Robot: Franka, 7 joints.
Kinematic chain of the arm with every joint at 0, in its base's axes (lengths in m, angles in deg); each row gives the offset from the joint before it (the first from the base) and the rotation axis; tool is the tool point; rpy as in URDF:
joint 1: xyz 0 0 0.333 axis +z
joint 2: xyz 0 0 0 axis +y
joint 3: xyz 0 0 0.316 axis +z
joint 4: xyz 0.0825 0 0 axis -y
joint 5: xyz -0.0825 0 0.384 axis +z
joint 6: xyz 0 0 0 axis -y
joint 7: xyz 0.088 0 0 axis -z
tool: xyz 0 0 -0.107 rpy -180 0 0
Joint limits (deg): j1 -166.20..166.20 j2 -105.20..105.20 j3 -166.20..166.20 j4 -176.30..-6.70 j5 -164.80..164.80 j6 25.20..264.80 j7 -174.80..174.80
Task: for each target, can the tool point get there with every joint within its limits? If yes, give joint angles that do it. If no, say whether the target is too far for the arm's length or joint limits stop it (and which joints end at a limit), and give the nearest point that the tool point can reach.
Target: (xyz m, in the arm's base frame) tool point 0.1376 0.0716 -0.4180
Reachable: no: joint limits stop it (at a limit: joint 2) | nearest point 0.1510 0.0786 -0.3486 | short by 0.071 m
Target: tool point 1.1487 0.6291 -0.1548
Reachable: no: too far | nearest point 0.7051 0.3862 0.0336 | short by 0.540 m
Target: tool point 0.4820 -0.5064 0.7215
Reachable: yes | joints 95.85 -63.95 -75.57 -46.66 -2.96 108.76 118.15
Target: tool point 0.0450 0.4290 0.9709
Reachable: yes | joints -70.29 -44.63 79.01 -30.65 -95.12 66.41 129.23
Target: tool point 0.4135 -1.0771 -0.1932
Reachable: no: too far | nearest point 0.2797 -0.7287 -0.0230 | short by 0.410 m
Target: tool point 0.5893 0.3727 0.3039
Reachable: yes | joints 13.22 57.01 17.58 -82.99 -47.31 233.90 -73.10
